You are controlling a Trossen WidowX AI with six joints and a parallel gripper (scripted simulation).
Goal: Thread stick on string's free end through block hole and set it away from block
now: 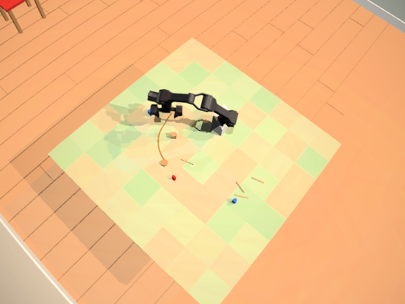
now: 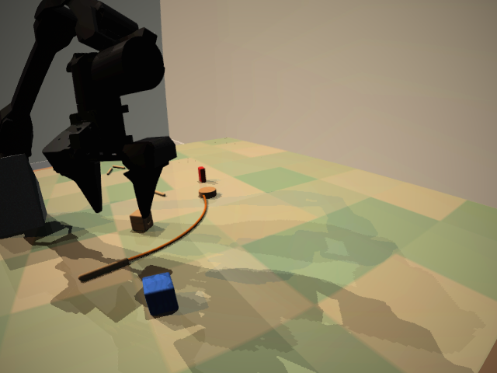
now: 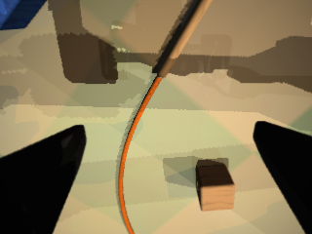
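Right now my gripper tip is 7 cm above the thin wooden stick, 3 cm past it and 2 cm to the left of it. Also, from my gripper tip: round wooden button (19 cm to the left, 19 cm ahead, 6 cm below); then blue cube (12 cm to the right, 5 cm below, 2 cm ahead); then wooden block (10 cm to the left, 5 cm below, 3 cm ahead).
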